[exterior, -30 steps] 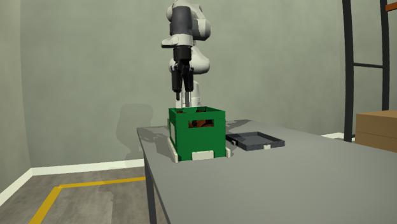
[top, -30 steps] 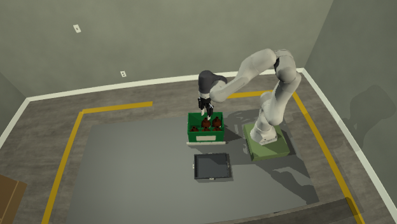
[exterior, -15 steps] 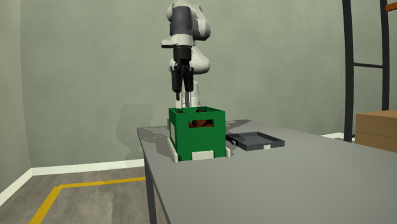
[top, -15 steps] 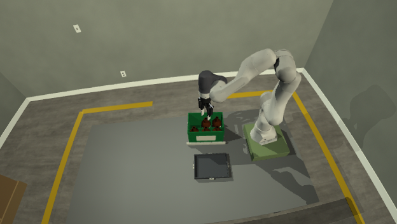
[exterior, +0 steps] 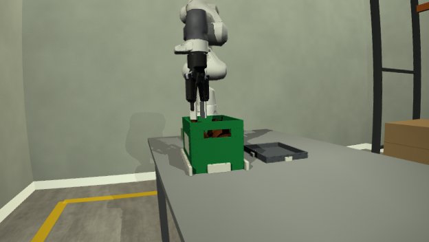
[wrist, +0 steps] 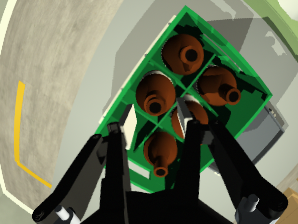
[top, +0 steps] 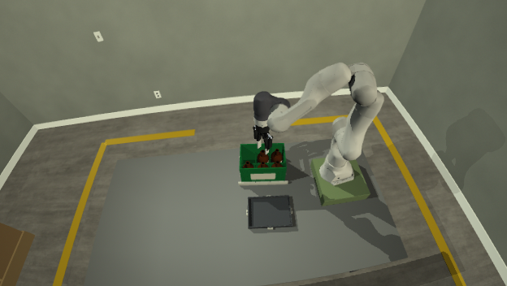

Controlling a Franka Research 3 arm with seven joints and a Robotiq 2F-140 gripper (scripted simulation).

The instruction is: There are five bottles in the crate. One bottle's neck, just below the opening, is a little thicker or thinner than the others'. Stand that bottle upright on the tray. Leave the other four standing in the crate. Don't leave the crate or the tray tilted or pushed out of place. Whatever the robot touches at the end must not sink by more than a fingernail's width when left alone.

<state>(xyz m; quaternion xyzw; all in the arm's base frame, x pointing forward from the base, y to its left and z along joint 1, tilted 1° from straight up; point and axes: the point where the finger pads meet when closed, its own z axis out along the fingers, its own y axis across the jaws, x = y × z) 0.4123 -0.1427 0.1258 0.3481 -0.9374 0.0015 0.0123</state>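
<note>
Right now the green crate is 12 cm below my hand, 4 cm to the left of it and 1 cm ahead of it. Also, from my hand: dark grey tray (33 cm to the left, 19 cm below).
</note>
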